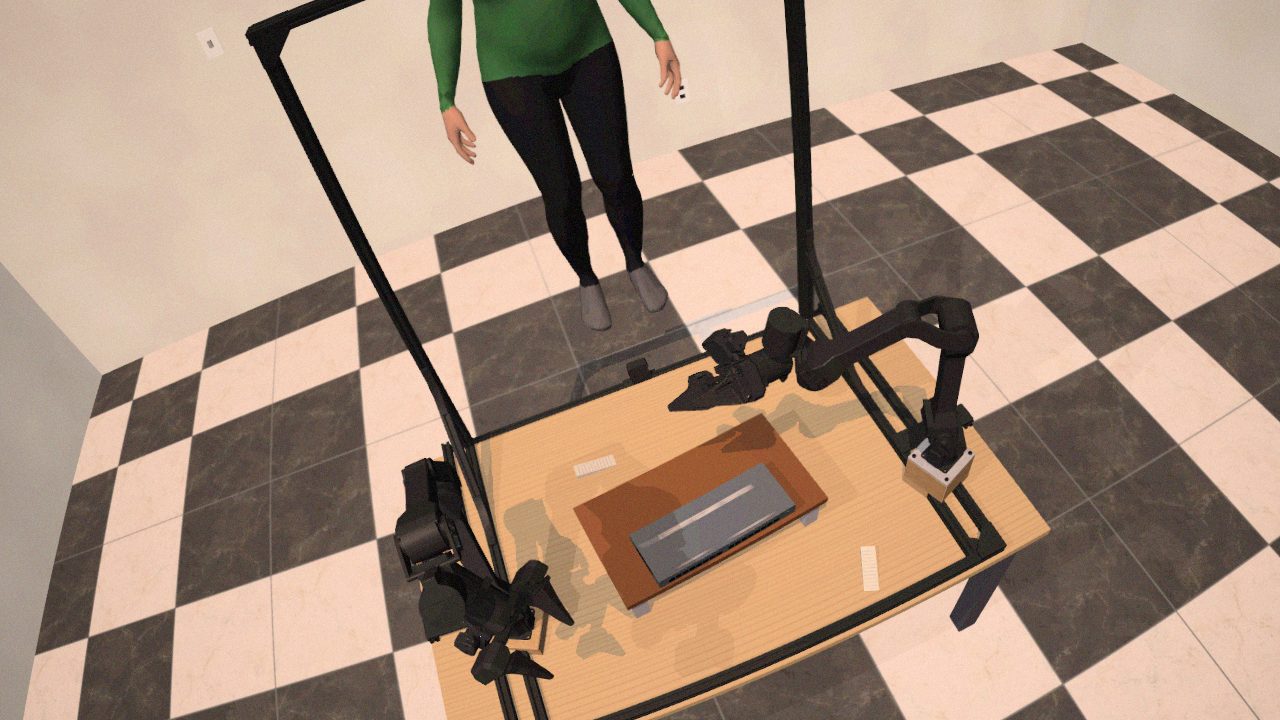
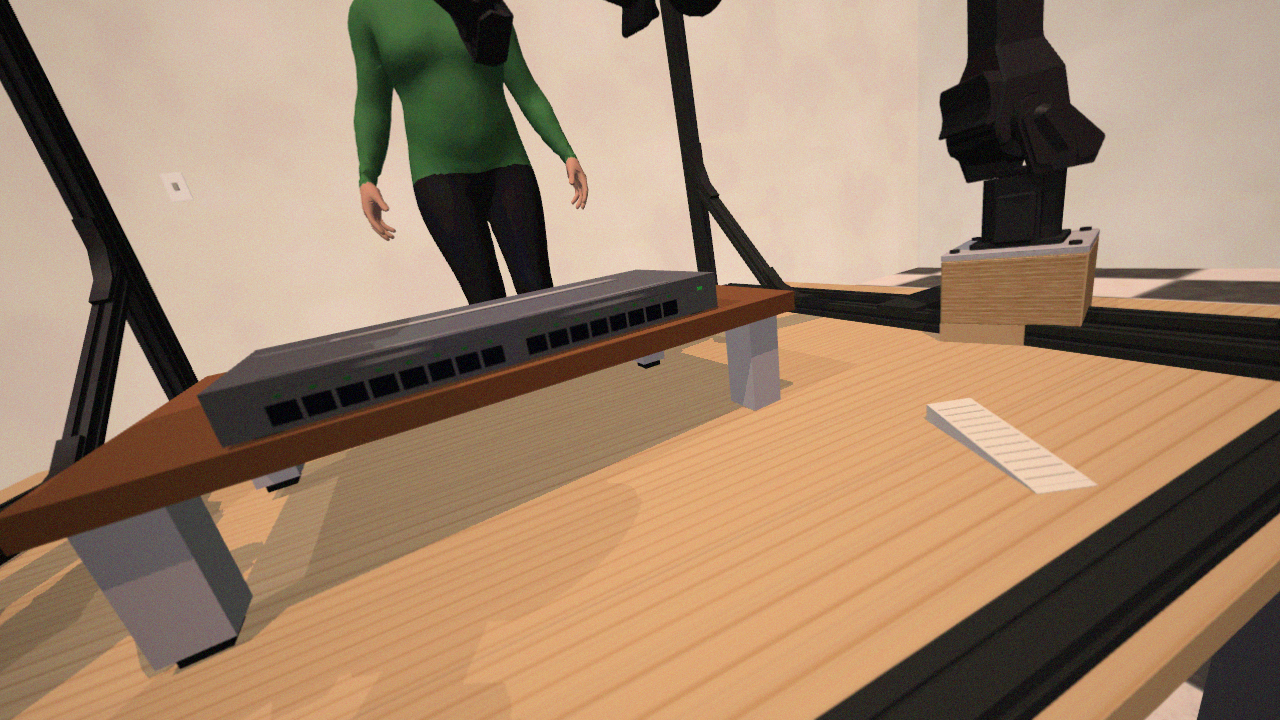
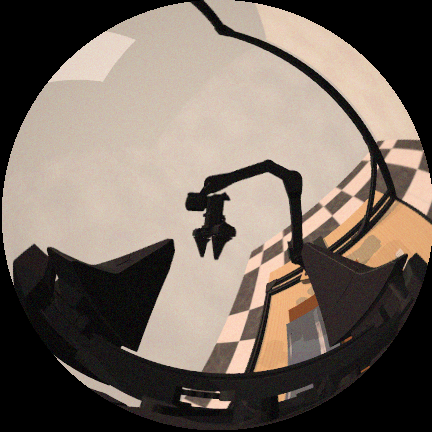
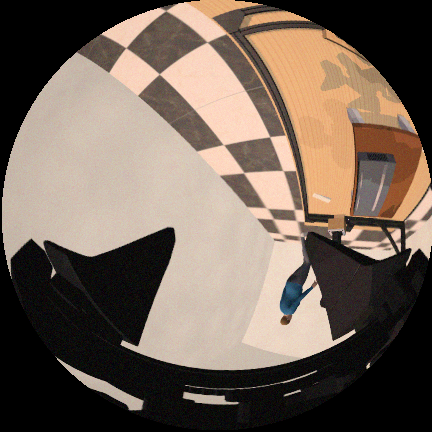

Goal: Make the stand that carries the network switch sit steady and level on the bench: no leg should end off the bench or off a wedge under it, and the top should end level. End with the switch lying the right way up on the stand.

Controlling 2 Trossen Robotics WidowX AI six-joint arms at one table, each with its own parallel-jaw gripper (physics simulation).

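Places are measured from the left arm's base along level axes (x down, y right, z back), in millimetres.
Where they show: left gripper, fingertip midpoint: [image 1: 680, 406] [image 3: 241, 248]; right gripper, fingertip midpoint: [image 1: 563, 650] [image 3: 207, 258] [image 4: 244, 237]; left arm's base, link origin: [image 1: 942, 454] [image 2: 1019, 241] [image 4: 336, 232]; right arm's base, link origin: [image 1: 516, 623].
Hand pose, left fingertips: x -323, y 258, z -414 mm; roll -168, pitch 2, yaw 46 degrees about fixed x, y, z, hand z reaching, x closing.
Observation:
Things, the pixels of their top centre, and the offset from my left fingertips.
- grey switch, top centre: [image 2: 497, 301] [image 1: 712, 518] [image 3: 312, 361] [image 4: 372, 196] dz -10, dx +278, dy -48 mm
- ridged white wedge, top centre: [image 1: 594, 463] dz -58, dx +398, dy +290 mm
The brown stand [image 1: 608, 537] [image 2: 161, 438] [image 3: 302, 309] [image 4: 380, 137] stands on its legs mid-bench. Dark foot pads show under its front-left leg [image 2: 161, 582] and both rear legs, none under its front-right leg [image 2: 753, 367]; contact and level are hard to judge. The grey switch [image 1: 716, 523] [image 2: 465, 322] [image 3: 302, 337] [image 4: 375, 180] lies flat on it. One ridged white wedge [image 1: 594, 465] lies behind the stand, another [image 1: 870, 568] [image 2: 1009, 445] [image 4: 321, 198] at its right. My left gripper [image 1: 693, 398] [image 3: 241, 248] is open above the bench behind the stand. My right gripper [image 1: 562, 649] [image 4: 244, 237] is open left of the stand.
Black rails [image 1: 787, 631] [image 2: 1074, 573] run along the bench edges. Upright frame posts [image 1: 798, 161] rise at the back corners. The left arm's base block [image 1: 938, 474] [image 2: 1015, 288] is at the right. A person in green [image 1: 546, 35] [image 2: 447, 98] stands behind the bench.

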